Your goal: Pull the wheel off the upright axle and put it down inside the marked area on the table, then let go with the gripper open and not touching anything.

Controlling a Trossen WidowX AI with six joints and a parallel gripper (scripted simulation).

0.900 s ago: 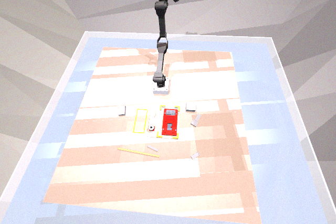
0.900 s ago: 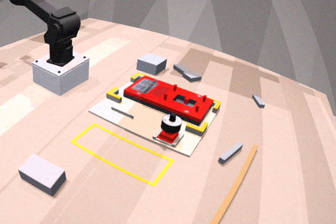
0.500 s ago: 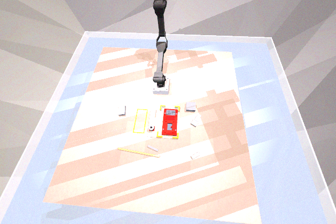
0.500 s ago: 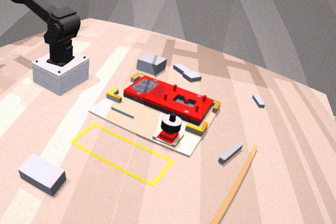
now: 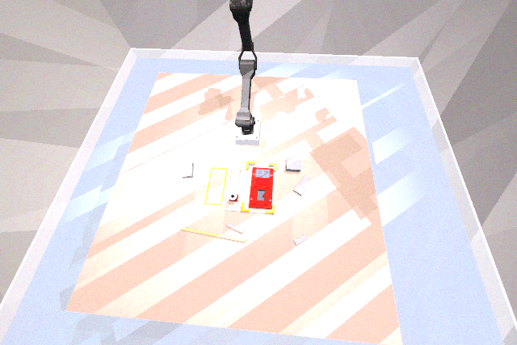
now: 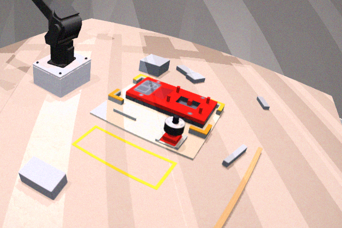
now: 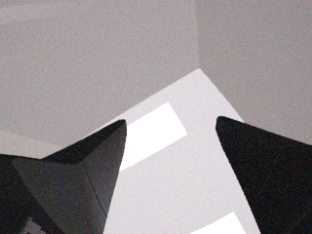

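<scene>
Right now the wheel is 61 cm ahead of my gripper tip, 25 cm to the right of it and 69 cm below it. Round my gripper tip: long wooden strip 77 cm ahead, 34 cm to the right, 73 cm below; then upright axle 61 cm ahead, 25 cm to the right, 70 cm below.
</scene>
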